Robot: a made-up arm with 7 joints.
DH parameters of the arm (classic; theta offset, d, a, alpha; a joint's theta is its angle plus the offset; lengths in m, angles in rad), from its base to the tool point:
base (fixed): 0 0 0 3.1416
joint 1: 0 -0.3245 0 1.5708
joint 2: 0 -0.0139 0 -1.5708
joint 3: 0 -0.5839 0 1.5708
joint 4: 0 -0.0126 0 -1.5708
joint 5: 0 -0.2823 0 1.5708
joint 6: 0 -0.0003 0 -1.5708
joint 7: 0 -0.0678 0 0
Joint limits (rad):
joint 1: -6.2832..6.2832
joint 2: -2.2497..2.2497
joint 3: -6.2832..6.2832
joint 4: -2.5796..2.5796
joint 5: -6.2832..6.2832
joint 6: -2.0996..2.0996
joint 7: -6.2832..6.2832
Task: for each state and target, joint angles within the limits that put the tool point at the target. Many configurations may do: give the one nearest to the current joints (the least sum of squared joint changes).
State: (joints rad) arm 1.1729 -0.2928 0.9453 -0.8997 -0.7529 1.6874 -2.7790
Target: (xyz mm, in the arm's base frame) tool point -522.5 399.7 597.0
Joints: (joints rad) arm 0.4085 -0.8824 0.5952 -1.4370 -0.7871 1.7942 -2.7790
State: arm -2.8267 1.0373 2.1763 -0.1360 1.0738 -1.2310 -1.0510
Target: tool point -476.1 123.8 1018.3
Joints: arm -2.7357 0.4806 2.1414 -0.3607 1.0341 -1.5031 -1.0510
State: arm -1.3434 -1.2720 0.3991 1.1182 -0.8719 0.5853 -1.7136
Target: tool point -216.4 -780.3 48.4
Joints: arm -1.1701 -2.1792 0.4332 0.7544 -0.8973 0.5459 -1.7136
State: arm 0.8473 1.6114 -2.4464 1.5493 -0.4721 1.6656 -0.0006
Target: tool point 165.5 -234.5 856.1
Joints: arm 1.1313 0.9629 -2.8330 1.5366 -0.5512 1.6116 -0.0006
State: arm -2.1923 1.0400 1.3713 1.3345 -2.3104 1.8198 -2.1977
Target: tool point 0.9 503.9 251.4
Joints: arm -2.0150 1.4617 1.2194 2.2372 -2.1119 1.7576 -2.1977
